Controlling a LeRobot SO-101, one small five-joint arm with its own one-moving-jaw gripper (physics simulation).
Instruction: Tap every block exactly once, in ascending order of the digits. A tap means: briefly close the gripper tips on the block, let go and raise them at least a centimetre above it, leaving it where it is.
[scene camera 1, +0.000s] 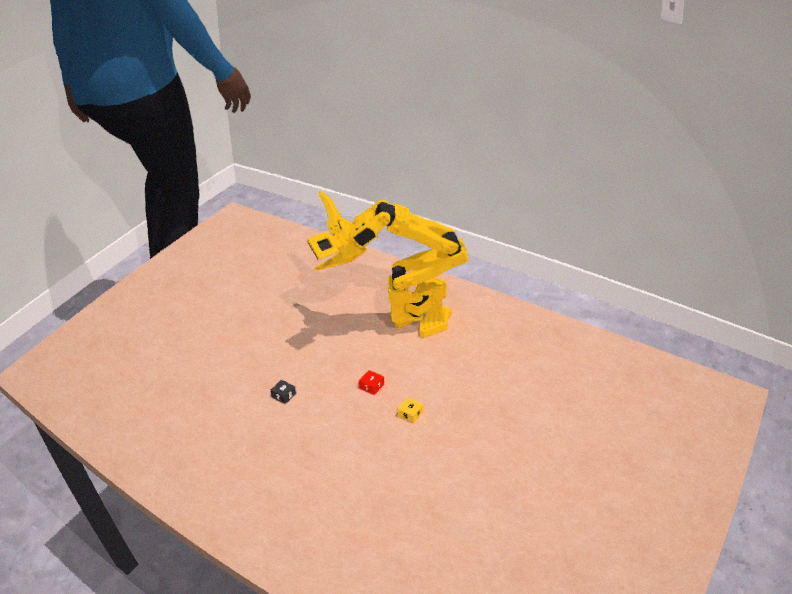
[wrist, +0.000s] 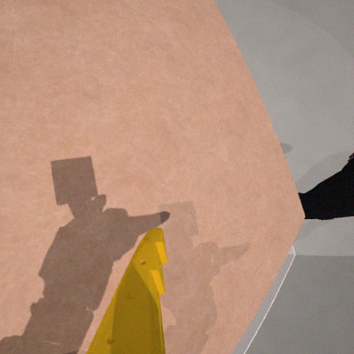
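Observation:
A red block (scene camera 1: 371, 382) showing the digit 1 lies on the table in front of the arm's base. A black block (scene camera 1: 282, 391) lies to its left in the scene view; its digit looks like a 2. A yellow block (scene camera 1: 410, 410) lies to the right and nearer the camera; its digit is too small to read surely. The three blocks are apart. My gripper (scene camera 1: 319, 230) is wide open and empty, high above the table, behind the blocks. In the wrist view one notched jaw (wrist: 137, 300) shows above the table. The blocks do not show in the wrist view.
The wooden table (scene camera 1: 543, 447) (wrist: 150, 100) carries the arm and blocks. The arm's shadow (wrist: 75, 260) falls on it. A person (scene camera 1: 121, 83) in a blue top stands beyond the table's far left edge; a dark leg (wrist: 327, 197) shows in the wrist view. Walls stand behind.

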